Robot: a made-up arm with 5 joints.
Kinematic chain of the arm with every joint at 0, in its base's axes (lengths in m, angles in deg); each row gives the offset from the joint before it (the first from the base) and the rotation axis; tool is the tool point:
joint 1: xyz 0 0 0.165 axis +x
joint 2: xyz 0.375 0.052 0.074 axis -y
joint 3: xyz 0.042 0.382 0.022 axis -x
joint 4: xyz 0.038 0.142 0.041 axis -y
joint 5: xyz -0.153 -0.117 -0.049 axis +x
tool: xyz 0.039 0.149 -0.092
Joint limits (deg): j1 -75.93..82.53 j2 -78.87..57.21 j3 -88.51..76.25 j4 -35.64..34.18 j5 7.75..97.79
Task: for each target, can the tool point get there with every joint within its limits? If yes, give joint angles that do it. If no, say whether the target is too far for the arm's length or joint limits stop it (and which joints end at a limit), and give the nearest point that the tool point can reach.
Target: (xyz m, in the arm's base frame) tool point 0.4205 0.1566 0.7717
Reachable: yes | joints 60.08 -48.40 -7.03 12.42 61.01
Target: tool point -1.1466 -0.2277 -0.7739
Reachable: no: too far | nearest point 0.1962 0.1042 -0.3140 | short by 1.458 m
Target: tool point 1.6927 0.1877 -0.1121
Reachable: no: too far | nearest point 0.6227 0.2374 -0.1854 | short by 1.074 m
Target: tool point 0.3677 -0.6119 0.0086
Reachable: no: joint limits stop it (at a limit: joint 1, joint 3, joint 4) | nearest point 0.3727 -0.1982 0.4472 | short by 0.603 m
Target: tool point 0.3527 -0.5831 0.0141
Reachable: no: joint limits stop it (at a limit: joint 1, joint 3, joint 4) | nearest point 0.3678 -0.1953 0.4446 | short by 0.580 m
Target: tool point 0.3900 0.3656 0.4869
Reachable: yes | joints 6.02 -14.42 -68.14 2.90 73.19
